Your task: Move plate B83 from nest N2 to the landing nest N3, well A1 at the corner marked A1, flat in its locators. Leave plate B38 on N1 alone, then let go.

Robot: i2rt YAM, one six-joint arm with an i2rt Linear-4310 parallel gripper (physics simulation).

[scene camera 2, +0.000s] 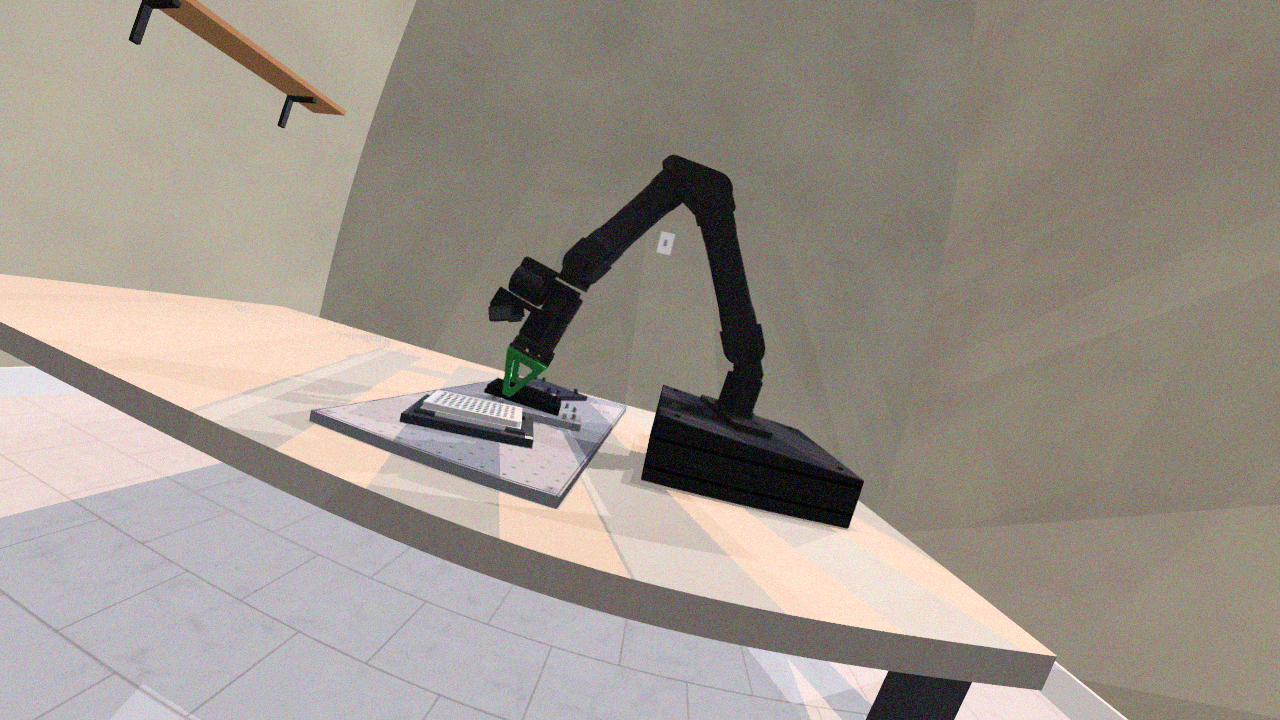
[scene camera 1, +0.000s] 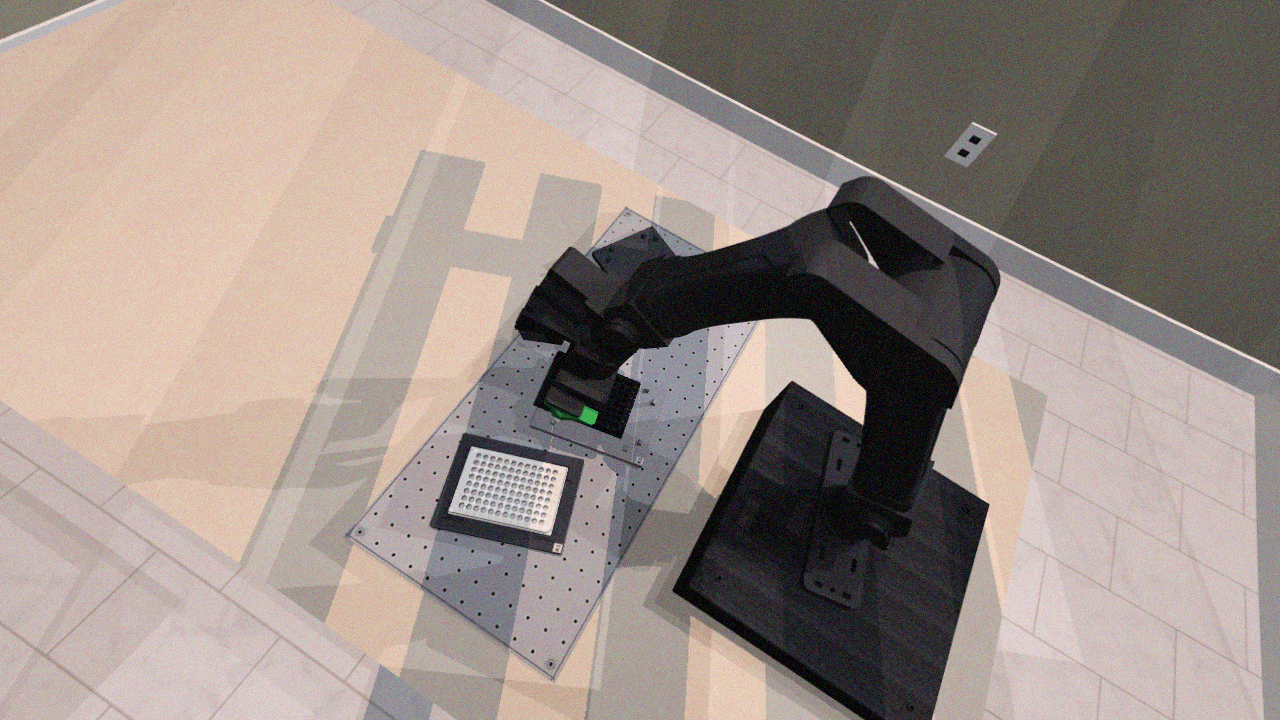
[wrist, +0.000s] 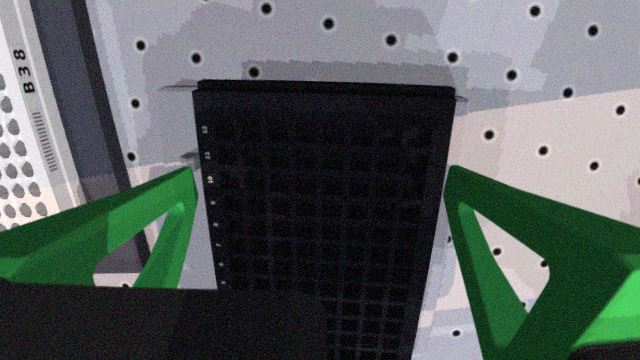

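Note:
Black plate (scene camera 1: 617, 402) (scene camera 2: 541, 400) (wrist: 320, 200), taken as B83, lies over the pale nest N2 (scene camera 1: 590, 442) (scene camera 2: 572, 422); its label does not show. My gripper (scene camera 1: 572, 411) (scene camera 2: 511, 391) (wrist: 320, 180) is open, its green fingertips beside the plate's two long sides, very close to them. The white plate B38 (scene camera 1: 510, 490) (scene camera 2: 474, 409) (wrist: 25, 102) sits in the dark nest N1 (scene camera 1: 572, 483) (scene camera 2: 465, 432) (wrist: 82, 125). The dark landing nest N3 (scene camera 1: 651, 238) is partly hidden behind the arm in the first scene view.
The nests stand on a perforated board (scene camera 1: 537, 608) (scene camera 2: 537, 479) (wrist: 550, 120). The arm's black base block (scene camera 1: 742, 573) (scene camera 2: 751, 465) stands beside the board. Small locator posts rise around N2. A dark part of the arm covers the lower left of the wrist view.

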